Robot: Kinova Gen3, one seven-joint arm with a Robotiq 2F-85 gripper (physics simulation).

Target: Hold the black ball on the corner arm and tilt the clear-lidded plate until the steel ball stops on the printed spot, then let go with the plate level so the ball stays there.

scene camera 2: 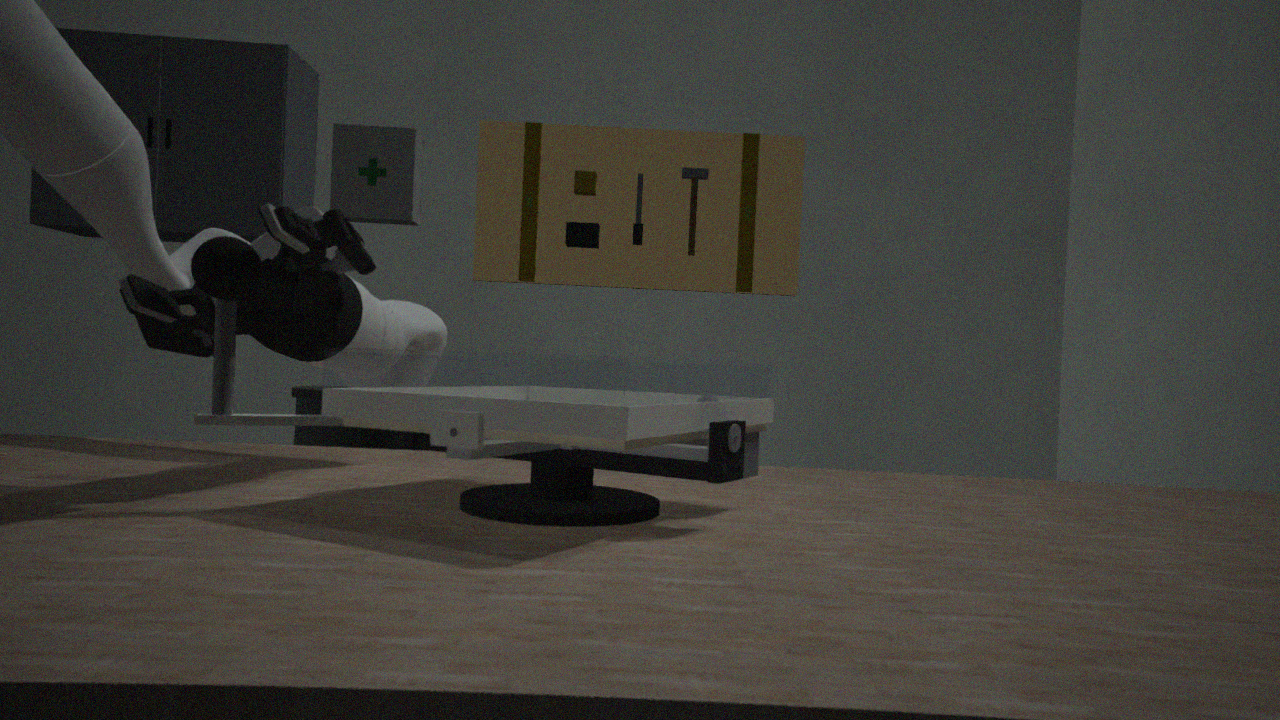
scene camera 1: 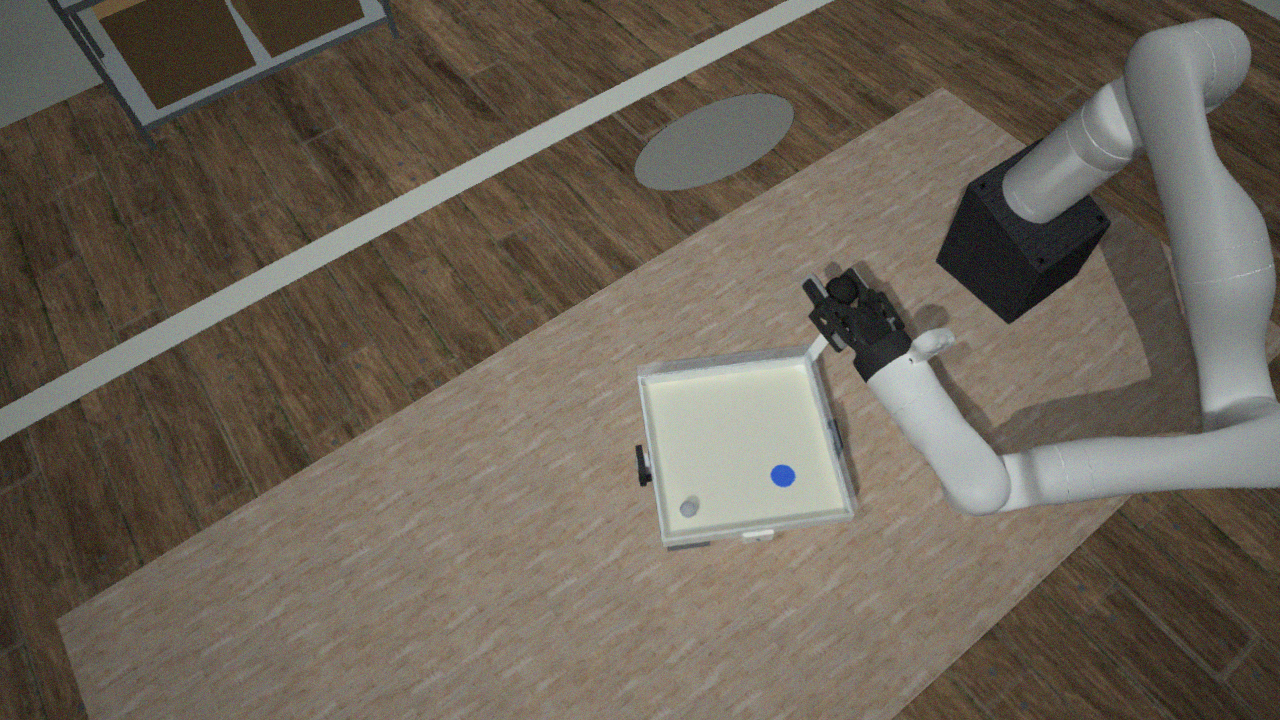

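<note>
The clear-lidded plate (scene camera 1: 725, 411) (scene camera 2: 546, 419) sits on its pivot stand, close to level; a slight tilt is hard to judge. The steel ball (scene camera 1: 688, 507) lies inside it near the bottom-left corner in scene camera 1, a little off both walls. The blue printed spot (scene camera 1: 783, 475) is to its right, apart from it. The black ball (scene camera 1: 841, 287) (scene camera 2: 225, 267) stands on the post of the corner arm (scene camera 1: 817, 347) (scene camera 2: 223, 367). My gripper (scene camera 1: 834, 281) (scene camera 2: 216, 265) is open, with its fingers spread on either side of the black ball, not clamped on it.
The stand's round black base (scene camera 2: 559, 505) rests on the table (scene camera 1: 402, 573) (scene camera 2: 805, 591). Black pivot brackets (scene camera 1: 642, 465) (scene camera 2: 726, 450) stick out beside the plate. The robot's black base block (scene camera 1: 993, 255) stands at the upper right in scene camera 1.
</note>
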